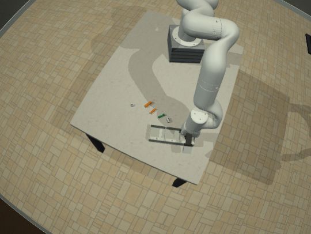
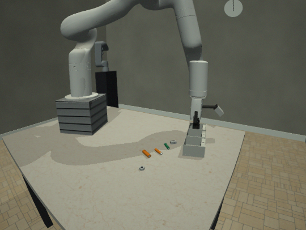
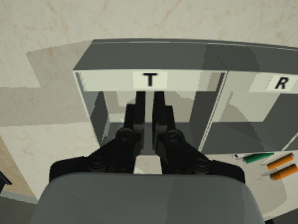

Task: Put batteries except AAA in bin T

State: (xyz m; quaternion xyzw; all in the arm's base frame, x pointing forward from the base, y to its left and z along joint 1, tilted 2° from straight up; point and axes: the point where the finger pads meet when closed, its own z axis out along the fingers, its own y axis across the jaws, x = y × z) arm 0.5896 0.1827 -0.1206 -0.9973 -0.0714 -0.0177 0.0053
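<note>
Now: the thick orange battery 27 cm to the right of my hand, 12 cm behind it and 3 cm below it. The rest, counted from my hand: green battery 18 cm to the right, 8 cm behind, 3 cm below; thin orange battery 23 cm to the right, 9 cm behind, 3 cm below; grey bin 8 cm to the right, 2 cm ahead, 1 cm below.
</note>
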